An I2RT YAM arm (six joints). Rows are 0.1 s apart.
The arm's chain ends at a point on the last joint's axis. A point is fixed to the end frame.
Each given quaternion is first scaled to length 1.
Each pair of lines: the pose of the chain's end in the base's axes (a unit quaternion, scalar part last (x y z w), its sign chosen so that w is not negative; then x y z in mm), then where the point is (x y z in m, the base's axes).
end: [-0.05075 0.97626 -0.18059 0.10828 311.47 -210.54 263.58]
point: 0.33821 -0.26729 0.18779
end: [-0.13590 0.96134 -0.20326 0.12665 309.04 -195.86 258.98]
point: 0.34618 -0.25207 0.18729
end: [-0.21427 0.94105 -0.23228 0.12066 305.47 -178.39 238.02]
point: 0.34875 -0.23469 0.16993
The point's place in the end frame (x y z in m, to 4 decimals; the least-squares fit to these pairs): -0.0035 -0.0268 0.0946
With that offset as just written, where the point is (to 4 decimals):
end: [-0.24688 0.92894 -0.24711 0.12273 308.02 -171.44 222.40]
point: 0.3548 -0.2276 0.1565
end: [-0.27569 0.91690 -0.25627 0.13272 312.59 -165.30 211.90]
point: 0.3636 -0.2200 0.1480
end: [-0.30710 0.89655 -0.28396 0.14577 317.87 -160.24 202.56]
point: 0.3743 -0.2151 0.1436
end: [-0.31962 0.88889 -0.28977 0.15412 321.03 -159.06 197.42]
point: 0.3799 -0.2130 0.1400
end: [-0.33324 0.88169 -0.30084 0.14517 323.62 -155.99 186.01]
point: 0.3828 -0.2107 0.1295
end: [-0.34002 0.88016 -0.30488 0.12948 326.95 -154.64 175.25]
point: 0.3846 -0.2103 0.1182
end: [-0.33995 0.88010 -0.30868 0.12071 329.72 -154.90 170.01]
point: 0.3863 -0.2117 0.1130
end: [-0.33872 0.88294 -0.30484 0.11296 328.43 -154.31 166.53]
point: 0.3836 -0.2113 0.1084
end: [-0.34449 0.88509 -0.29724 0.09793 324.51 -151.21 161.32]
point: 0.3777 -0.2080 0.1011
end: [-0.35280 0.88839 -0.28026 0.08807 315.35 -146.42 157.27]
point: 0.3669 -0.2012 0.0939
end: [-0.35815 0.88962 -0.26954 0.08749 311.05 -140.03 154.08]
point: 0.3624 -0.1931 0.0891
